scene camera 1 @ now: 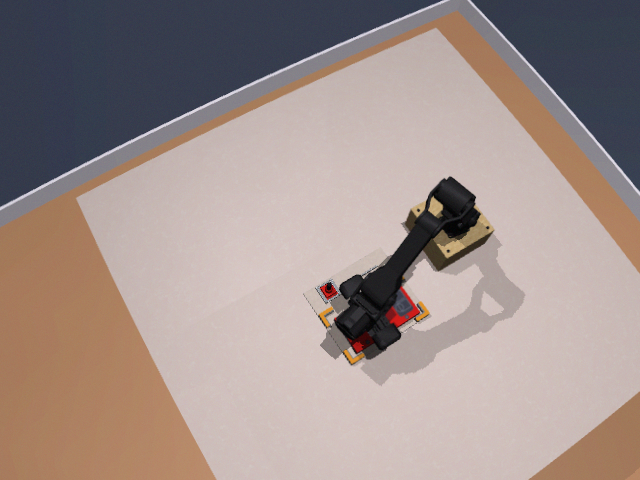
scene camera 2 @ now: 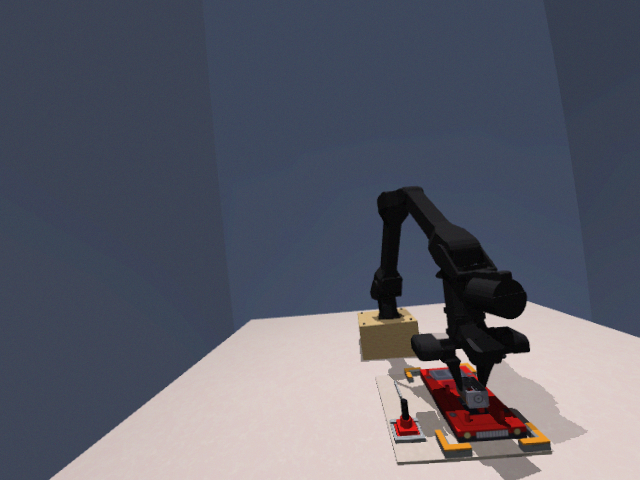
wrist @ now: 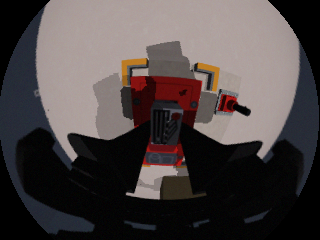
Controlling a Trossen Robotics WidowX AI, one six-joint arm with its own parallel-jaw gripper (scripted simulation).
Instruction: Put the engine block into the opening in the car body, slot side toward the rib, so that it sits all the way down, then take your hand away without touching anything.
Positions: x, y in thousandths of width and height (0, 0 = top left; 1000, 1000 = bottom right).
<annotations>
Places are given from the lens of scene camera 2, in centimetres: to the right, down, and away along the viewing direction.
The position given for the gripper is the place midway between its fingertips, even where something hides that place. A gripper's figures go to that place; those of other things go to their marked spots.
gripper (scene camera 2: 737, 811): 28, 27, 44
grey engine block (scene camera 2: 740, 820): 26, 26, 42
red car body (scene camera 2: 777, 880): 29, 30, 39
</annotations>
